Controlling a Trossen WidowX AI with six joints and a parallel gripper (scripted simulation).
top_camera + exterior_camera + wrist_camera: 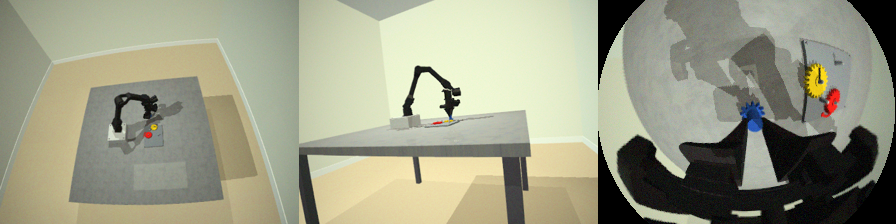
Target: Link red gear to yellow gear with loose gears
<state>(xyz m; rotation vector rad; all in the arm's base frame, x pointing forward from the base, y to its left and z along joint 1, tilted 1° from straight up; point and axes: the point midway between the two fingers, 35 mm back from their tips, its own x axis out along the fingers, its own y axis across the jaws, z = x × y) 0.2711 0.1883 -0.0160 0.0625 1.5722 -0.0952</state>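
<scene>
Right now my gripper tip is 21 cm to the left of the red gear and 2 cm above it. Also, from my gripper tip: small blue gear 1 cm below.
</scene>
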